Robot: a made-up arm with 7 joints. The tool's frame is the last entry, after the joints.
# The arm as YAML. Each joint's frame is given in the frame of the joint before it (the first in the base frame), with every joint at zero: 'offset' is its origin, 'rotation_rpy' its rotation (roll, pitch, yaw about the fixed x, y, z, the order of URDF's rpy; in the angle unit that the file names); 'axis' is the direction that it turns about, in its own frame. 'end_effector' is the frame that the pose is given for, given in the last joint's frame.
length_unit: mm
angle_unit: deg
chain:
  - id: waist
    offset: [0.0, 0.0, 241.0]
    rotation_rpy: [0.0, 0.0, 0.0]
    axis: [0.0, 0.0, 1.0]
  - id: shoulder
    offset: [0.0, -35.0, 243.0]
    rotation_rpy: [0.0, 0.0, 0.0]
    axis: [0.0, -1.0, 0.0]
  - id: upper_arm
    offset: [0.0, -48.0, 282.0]
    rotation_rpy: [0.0, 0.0, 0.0]
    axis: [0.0, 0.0, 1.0]
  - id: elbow
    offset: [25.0, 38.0, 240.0]
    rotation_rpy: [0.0, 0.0, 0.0]
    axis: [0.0, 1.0, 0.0]
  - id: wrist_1
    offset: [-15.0, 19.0, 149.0]
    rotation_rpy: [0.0, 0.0, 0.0]
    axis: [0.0, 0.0, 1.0]
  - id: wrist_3
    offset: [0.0, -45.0, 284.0]
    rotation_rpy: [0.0, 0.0, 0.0]
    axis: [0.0, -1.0, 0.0]
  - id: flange
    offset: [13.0, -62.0, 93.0]
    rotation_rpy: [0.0, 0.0, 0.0]
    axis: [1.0, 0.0, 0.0]
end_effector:
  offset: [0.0, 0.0, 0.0]
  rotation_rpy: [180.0, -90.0, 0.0]
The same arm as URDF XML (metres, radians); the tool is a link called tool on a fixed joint. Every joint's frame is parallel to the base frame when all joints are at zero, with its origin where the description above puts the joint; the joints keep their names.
<robot name="arm">
<link name="base"/>
<link name="link1"/>
<link name="link2"/>
<link name="link3"/>
<link name="link4"/>
<link name="link5"/>
<link name="link6"/>
<link name="link7"/>
<link name="tool"/>
<joint name="waist" type="continuous"><parent link="base"/><child link="link1"/><origin xyz="0 0 0.241" rpy="0 0 0"/><axis xyz="0 0 1"/></joint>
<joint name="shoulder" type="continuous"><parent link="link1"/><child link="link2"/><origin xyz="0 -0.035 0.243" rpy="0 0 0"/><axis xyz="0 -1 0"/></joint>
<joint name="upper_arm" type="continuous"><parent link="link2"/><child link="link3"/><origin xyz="0 -0.048 0.282" rpy="0 0 0"/><axis xyz="0 0 1"/></joint>
<joint name="elbow" type="continuous"><parent link="link3"/><child link="link4"/><origin xyz="0.025 0.038 0.24" rpy="0 0 0"/><axis xyz="0 1 0"/></joint>
<joint name="wrist_1" type="continuous"><parent link="link4"/><child link="link5"/><origin xyz="-0.015 0.019 0.149" rpy="0 0 0"/><axis xyz="0 0 1"/></joint>
<joint name="wrist_3" type="continuous"><parent link="link5"/><child link="link6"/><origin xyz="0 -0.045 0.284" rpy="0 0 0"/><axis xyz="0 -1 0"/></joint>
<joint name="flange" type="continuous"><parent link="link6"/><child link="link7"/><origin xyz="0.013 -0.062 0.093" rpy="0 0 0"/><axis xyz="1 0 0"/></joint>
<joint name="tool_fixed" type="fixed"><parent link="link7"/><child link="tool"/><origin xyz="0 0 0" rpy="3.1416 -1.5708 0"/></joint>
</robot>

